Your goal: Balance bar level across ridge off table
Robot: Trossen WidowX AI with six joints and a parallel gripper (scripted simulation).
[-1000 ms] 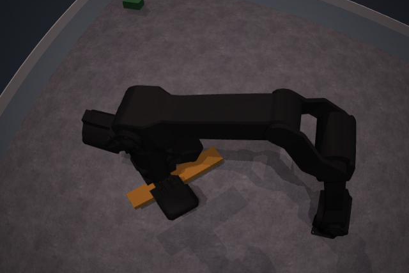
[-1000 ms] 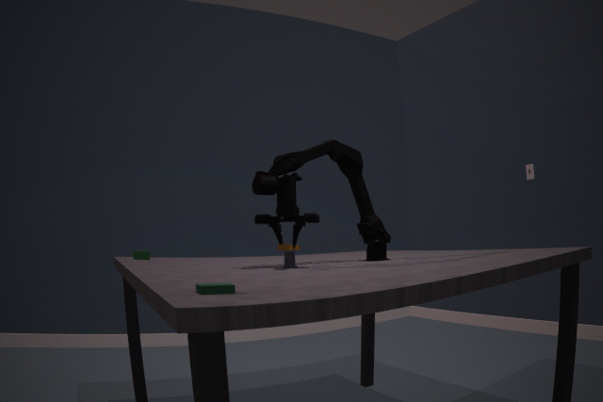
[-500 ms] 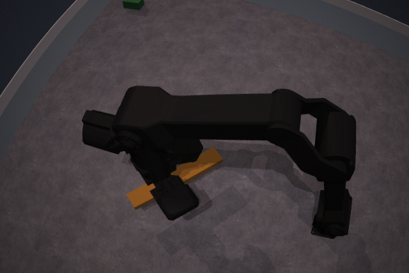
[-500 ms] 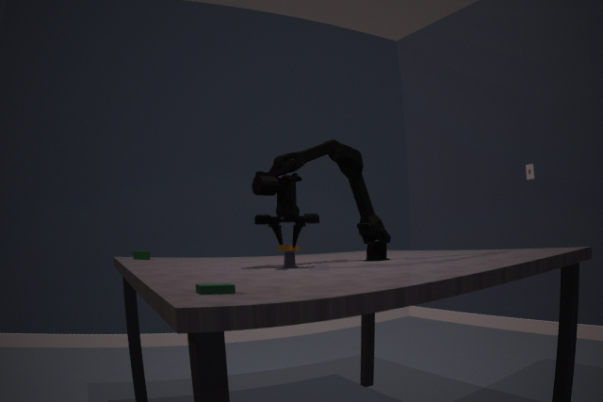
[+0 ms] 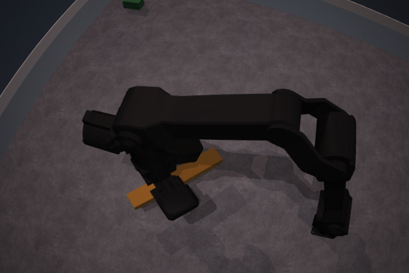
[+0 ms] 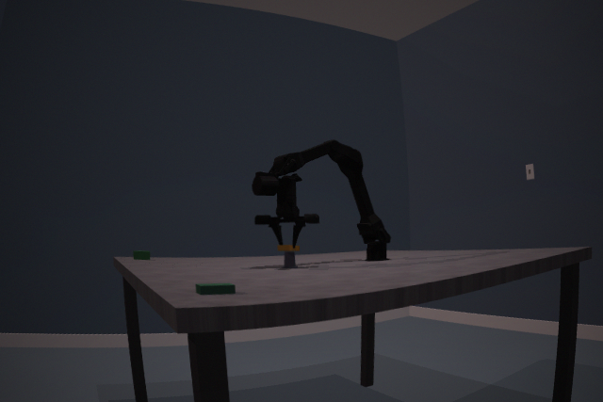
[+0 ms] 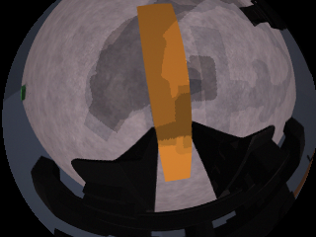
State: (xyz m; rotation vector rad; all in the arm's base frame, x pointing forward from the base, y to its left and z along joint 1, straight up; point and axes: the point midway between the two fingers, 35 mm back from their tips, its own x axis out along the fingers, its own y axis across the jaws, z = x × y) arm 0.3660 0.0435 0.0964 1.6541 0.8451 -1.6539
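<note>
Right now my gripper tip is 2 cm past the orange bar and 2 cm to the left of it. The rest, counted from my gripper tip: flat green block 37 cm ahead, 46 cm to the left, 5 cm below.
</note>
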